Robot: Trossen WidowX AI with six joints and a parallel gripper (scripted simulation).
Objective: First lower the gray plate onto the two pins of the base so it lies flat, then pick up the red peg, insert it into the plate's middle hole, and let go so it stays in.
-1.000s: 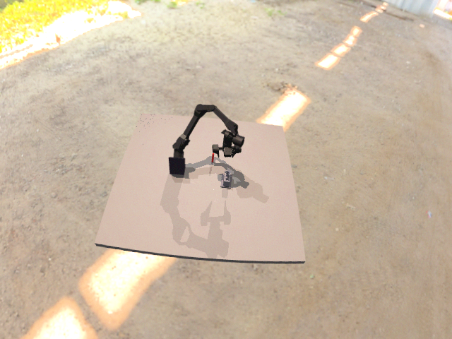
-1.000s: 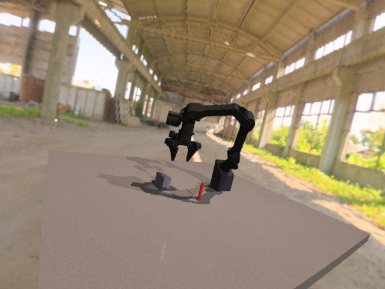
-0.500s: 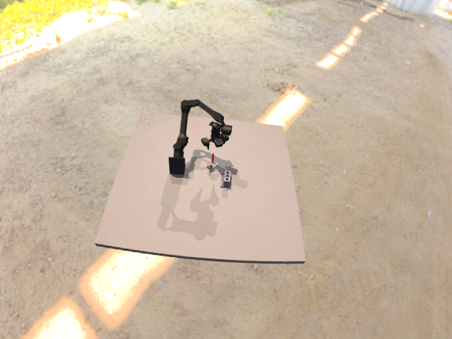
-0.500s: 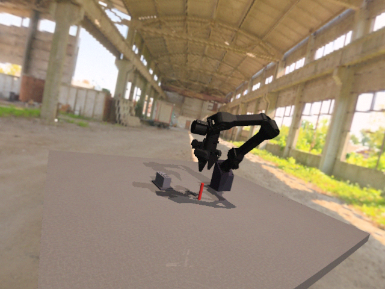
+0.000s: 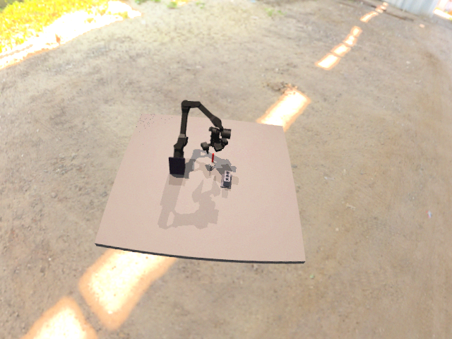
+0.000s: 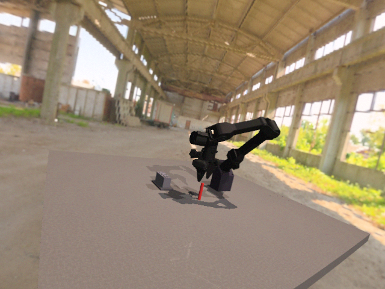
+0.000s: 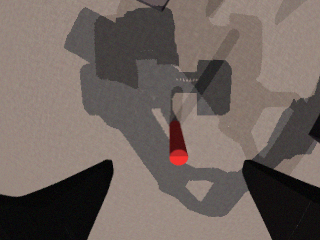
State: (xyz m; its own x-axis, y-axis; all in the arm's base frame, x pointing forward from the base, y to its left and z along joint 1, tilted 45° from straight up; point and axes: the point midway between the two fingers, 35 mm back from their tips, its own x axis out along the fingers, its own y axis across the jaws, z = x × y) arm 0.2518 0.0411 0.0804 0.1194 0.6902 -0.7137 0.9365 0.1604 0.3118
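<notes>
My gripper tip is now 6 cm above the red peg. Round my gripper tip: gray plate (19 cm to the right, 8 cm ahead, 5 cm below); then base (19 cm to the right, 9 cm below, 8 cm ahead).
</notes>
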